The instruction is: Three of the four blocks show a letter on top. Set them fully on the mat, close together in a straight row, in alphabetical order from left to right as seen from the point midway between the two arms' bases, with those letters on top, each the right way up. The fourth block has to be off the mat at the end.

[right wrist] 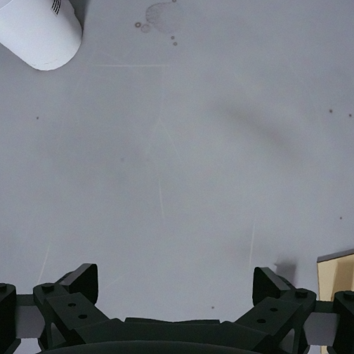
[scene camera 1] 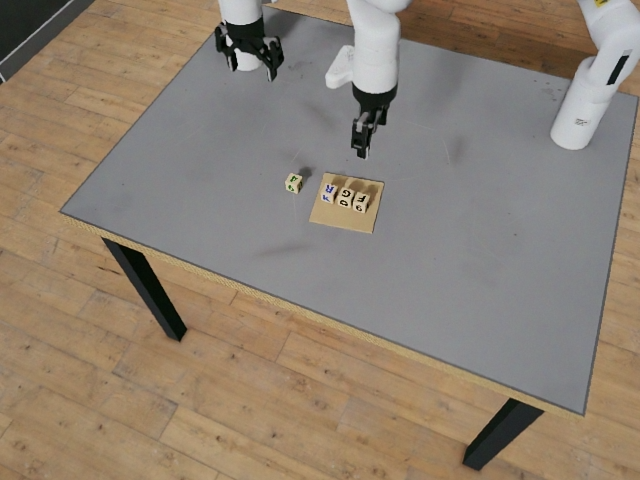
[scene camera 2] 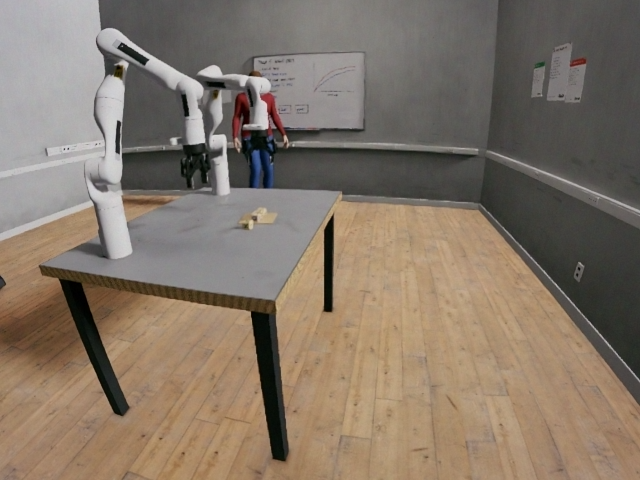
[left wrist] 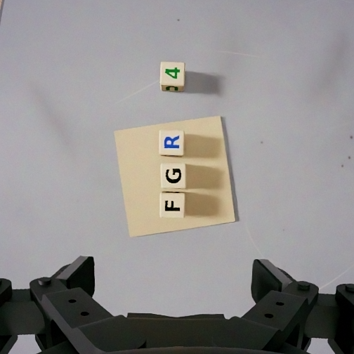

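Where they show: left gripper, between the fingertips: (scene camera 1: pixel 371 140) (scene camera 2: pixel 260 164); right gripper, between the fingertips: (scene camera 1: pixel 253 74) (scene camera 2: pixel 198 186); left arm's base, origin of its link: (scene camera 1: pixel 569 135) (scene camera 2: pixel 221 193); right arm's base, origin of its link: (scene camera 1: pixel 247 59) (scene camera 2: pixel 119 253).
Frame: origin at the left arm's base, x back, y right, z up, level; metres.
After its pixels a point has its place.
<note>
Blocks F (scene camera 1: pixel 361 202) {x -0.353, y 0.429, z 0.034 m} (left wrist: pixel 172 205), G (scene camera 1: pixel 345 197) {x -0.349, y 0.466, z 0.034 m} (left wrist: pixel 173 176) and R (scene camera 1: pixel 328 193) {x -0.347, y 0.505, z 0.033 m} (left wrist: pixel 171 143) stand letter up on the tan mat (scene camera 1: pixel 341 222) {x -0.395, y 0.463, z 0.004 m} (left wrist: pixel 140 175). They form a nearly straight row, F-G-R left to right from the arm bases, upright from there. Small gaps show, the G–R gap a bit wider. The fourth block (scene camera 1: pixel 293 183) {x -0.337, y 0.589, z 0.029 m} (left wrist: pixel 172 75), green 4 on top, lies off the mat beyond R. My left gripper (scene camera 1: pixel 361 153) (left wrist: pixel 173 276) is open and empty, raised behind the row on the base side. My right gripper (scene camera 1: pixel 251 72) {x -0.197, y 0.713, z 0.194 m} (right wrist: pixel 174 283) is open and empty, far from the blocks.
The grey table (scene camera 1: pixel 465 232) {x -0.348, y 0.201, z 0.000 m} (scene camera 2: pixel 206 248) {x -0.236, y 0.793, z 0.000 m} carries both arms. The right arm's base (scene camera 1: pixel 248 60) {x 0.032, y 0.836, z 0.032 m} stands at the back left in scene camera 1, the left arm's base (scene camera 1: pixel 573 126) {x -0.044, y 0.013, z 0.068 m} at the right. A person in red (scene camera 2: pixel 271 111) stands behind the table.
</note>
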